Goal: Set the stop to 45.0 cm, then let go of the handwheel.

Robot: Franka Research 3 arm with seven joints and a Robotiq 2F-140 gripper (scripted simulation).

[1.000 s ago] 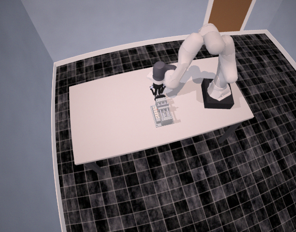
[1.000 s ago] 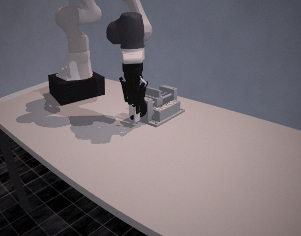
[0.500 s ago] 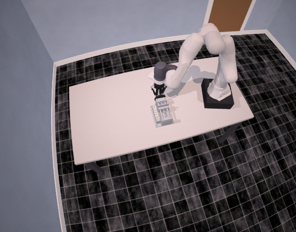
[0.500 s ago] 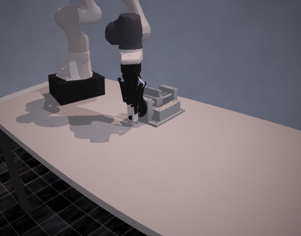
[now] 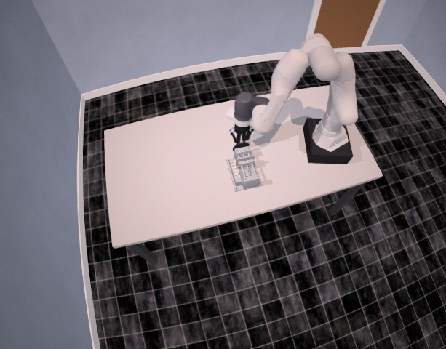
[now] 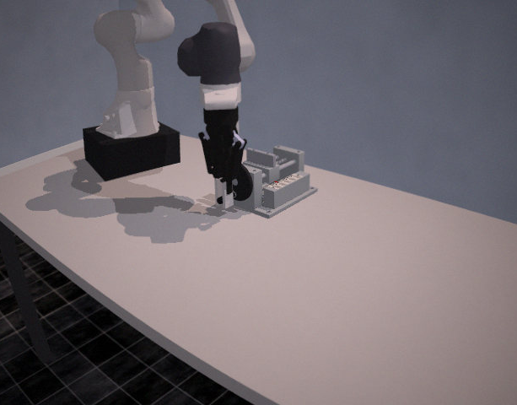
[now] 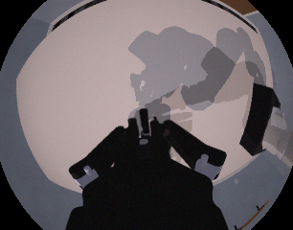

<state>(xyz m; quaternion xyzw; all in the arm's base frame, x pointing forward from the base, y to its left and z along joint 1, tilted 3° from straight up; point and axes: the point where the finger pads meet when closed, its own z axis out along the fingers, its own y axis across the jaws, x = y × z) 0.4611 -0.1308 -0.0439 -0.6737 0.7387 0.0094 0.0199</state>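
Now: hand 30 mm short of the grey stop fixture, 120 mm to the right of it and 30 mm below it. From my hand the other things lie so: black handwheel (20 mm to the left, 10 mm below).
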